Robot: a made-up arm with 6 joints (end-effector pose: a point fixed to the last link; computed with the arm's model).
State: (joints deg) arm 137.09 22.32 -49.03 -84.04 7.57 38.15
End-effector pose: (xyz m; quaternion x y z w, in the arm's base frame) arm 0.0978 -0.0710 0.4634 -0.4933 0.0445 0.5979 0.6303
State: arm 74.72 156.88 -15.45 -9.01 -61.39 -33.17
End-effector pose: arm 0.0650 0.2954 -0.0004 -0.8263 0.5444 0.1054 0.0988
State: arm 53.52 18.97 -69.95 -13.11 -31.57 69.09
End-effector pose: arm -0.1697 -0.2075 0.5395 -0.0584 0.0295 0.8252 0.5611
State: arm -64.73 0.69 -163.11 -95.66 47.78 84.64
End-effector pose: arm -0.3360 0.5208 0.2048 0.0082 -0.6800 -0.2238 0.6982
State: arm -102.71 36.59 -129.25 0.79 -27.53 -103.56
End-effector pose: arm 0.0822 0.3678 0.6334 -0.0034 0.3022 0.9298 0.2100
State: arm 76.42 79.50 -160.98 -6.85 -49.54 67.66
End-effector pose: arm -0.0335 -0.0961 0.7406 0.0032 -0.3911 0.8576 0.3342
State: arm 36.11 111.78 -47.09 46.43 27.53 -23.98
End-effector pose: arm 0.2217 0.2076 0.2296 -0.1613 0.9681 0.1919 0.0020
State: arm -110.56 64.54 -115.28 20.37 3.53 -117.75
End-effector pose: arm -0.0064 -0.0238 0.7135 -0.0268 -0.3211 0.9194 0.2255
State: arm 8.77 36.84 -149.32 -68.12 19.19 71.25
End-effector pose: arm -0.3877 -0.0940 0.6226 0.1586 -0.1662 0.1373 0.9635
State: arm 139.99 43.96 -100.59 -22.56 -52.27 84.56
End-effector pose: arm 0.1464 -0.1667 0.6655 0.0176 0.2386 -0.9444 0.2257
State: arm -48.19 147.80 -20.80 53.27 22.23 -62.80
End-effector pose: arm 0.1652 -0.1343 0.0685 -0.3419 -0.8460 -0.3141 0.2623
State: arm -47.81 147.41 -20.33 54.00 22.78 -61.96
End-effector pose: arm 0.1660 -0.1314 0.0715 -0.3516 -0.8405 -0.3146 0.2662
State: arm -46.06 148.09 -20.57 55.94 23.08 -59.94
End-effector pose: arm 0.1717 -0.1263 0.0681 -0.3696 -0.8320 -0.3057 0.2787
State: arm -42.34 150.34 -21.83 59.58 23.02 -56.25
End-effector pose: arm 0.1836 -0.1168 0.0552 -0.3985 -0.8186 -0.2819 0.3025
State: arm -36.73 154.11 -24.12 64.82 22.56 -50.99
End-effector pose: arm 0.2000 -0.1012 0.0324 -0.4369 -0.8004 -0.2398 0.3333
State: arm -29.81 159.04 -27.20 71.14 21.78 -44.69
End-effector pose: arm 0.2161 -0.0790 0.0017 -0.4800 -0.7780 -0.1803 0.3631
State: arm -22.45 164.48 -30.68 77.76 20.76 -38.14
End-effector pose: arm 0.2272 -0.0523 -0.0331 -0.5219 -0.7539 -0.1101 0.3835
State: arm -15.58 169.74 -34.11 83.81 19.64 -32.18
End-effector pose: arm 0.2310 -0.0260 -0.0670 -0.5569 -0.7317 -0.0400 0.3909
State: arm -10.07 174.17 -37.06 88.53 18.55 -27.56
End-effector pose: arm 0.2290 -0.0049 -0.0956 -0.5814 -0.7148 0.0183 0.3883
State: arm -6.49 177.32 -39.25 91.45 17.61 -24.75
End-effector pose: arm 0.2249 0.0082 -0.1159 -0.5939 -0.7057 0.0570 0.3821
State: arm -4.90 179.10 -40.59 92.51 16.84 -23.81
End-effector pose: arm 0.2218 0.0132 -0.1274 -0.5952 -0.7051 0.0753 0.3780
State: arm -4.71 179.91 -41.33 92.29 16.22 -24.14
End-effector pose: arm 0.2203 0.0129 -0.1328 -0.5892 -0.7102 0.0791 0.3770
